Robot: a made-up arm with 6 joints.
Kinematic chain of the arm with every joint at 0, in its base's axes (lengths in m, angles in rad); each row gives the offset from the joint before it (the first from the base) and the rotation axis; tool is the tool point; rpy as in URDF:
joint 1: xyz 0 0 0.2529 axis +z
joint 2: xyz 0 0 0 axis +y
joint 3: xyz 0.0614 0 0.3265 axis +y
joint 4: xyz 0.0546 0 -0.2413 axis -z
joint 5: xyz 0 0 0 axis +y
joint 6: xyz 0.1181 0 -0.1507 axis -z
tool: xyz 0 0 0 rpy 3.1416 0 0
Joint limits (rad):
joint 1: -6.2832..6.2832
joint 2: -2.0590..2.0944
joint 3: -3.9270..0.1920
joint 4: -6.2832..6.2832
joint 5: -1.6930..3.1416
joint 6: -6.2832..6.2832
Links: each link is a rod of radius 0.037 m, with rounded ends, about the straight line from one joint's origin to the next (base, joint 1, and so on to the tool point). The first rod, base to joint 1, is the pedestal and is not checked.
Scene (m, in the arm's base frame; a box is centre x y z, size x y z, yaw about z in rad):
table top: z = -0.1
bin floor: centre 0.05 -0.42 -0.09 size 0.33 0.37 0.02 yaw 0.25
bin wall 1: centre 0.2 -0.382 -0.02 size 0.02 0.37 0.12 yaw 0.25
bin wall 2: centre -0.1 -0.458 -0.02 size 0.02 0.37 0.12 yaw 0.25
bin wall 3: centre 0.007 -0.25 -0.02 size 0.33 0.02 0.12 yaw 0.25
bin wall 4: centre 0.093 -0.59 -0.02 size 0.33 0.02 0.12 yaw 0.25
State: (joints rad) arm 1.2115 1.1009 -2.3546 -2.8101 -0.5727 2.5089
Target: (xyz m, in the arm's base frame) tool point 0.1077 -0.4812 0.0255
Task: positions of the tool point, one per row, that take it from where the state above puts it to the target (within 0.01 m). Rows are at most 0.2 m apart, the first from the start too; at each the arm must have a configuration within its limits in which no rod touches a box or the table.
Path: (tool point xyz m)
1: 0.2918 0.4800 0.1339
2: 0.4085 0.3676 0.1289
3: 0.4872 0.2285 0.1257
4: 0.5223 0.0749 0.1243
5: 0.5120 -0.0800 0.1246
6: 0.4584 -0.2235 0.1267
7: 0.3671 -0.3440 0.1305
8: 0.2466 -0.4320 0.1361
9: 0.1077 -0.4812 0.1432
10: 0.1077 -0.4812 0.0255

